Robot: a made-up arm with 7 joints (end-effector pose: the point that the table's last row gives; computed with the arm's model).
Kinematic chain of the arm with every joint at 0, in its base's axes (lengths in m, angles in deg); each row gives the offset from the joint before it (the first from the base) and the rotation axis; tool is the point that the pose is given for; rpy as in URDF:
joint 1: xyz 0 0 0.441 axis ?
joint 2: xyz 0 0 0 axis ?
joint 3: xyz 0 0 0.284 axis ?
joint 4: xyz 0.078 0 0 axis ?
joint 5: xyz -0.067 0 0.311 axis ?
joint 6: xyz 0 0 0 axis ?
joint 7: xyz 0.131 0 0 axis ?
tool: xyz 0 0 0 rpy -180 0 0
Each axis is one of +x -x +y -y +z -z.
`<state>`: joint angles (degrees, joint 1 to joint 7).
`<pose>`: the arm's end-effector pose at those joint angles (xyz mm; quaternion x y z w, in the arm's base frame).
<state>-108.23 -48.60 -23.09 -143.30 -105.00 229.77 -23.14</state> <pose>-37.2 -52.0 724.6 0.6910 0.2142 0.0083 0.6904</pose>
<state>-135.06 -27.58 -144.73 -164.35 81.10 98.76 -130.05</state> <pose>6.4 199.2 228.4 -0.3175 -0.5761 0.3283 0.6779</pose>
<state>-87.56 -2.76 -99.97 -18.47 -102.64 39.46 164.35</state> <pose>-105.8 146.2 1120.7 -0.6706 0.6380 0.0195 0.3778</pose>
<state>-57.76 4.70 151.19 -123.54 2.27 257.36 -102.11</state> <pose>-3.9 264.2 722.9 -0.0111 0.3606 0.9303 0.0657</pose>
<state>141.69 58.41 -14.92 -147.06 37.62 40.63 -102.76</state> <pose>-73.4 76.3 165.4 -0.1669 -0.2727 0.9475 0.0024</pose>
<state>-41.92 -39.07 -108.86 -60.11 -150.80 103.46 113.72</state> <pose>-605.8 -19.5 777.9 -0.4006 -0.3574 -0.2504 0.8057</pose>
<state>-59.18 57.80 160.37 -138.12 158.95 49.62 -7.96</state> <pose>19.8 213.0 857.5 0.3257 -0.2480 0.7046 0.5796</pose>
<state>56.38 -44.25 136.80 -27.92 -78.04 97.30 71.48</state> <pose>-458.5 -436.2 826.3 -0.2779 -0.4966 -0.3554 0.7415</pose>
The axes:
joint 1: +z
joint 2: +y
joint 3: +z
joint 4: -y
joint 5: +z
joint 6: -y
joint 7: -z

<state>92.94 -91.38 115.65 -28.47 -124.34 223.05 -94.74</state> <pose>-96.2 -486.9 283.6 -0.1010 -0.9476 0.2585 0.1583</pose>
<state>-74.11 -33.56 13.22 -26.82 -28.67 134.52 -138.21</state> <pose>-11.8 305.7 1097.6 0.2776 0.1511 -0.4081 0.8565</pose>
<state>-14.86 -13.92 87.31 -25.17 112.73 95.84 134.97</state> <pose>-90.7 240.2 1135.2 -0.6903 -0.1072 0.7077 0.1062</pose>
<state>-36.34 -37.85 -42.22 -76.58 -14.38 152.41 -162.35</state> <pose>-215.3 -147.0 1063.9 0.5348 0.3305 -0.3499 0.6945</pose>
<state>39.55 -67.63 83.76 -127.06 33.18 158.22 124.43</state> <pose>-400.5 261.5 626.0 -0.8469 0.0440 -0.0728 0.5249</pose>
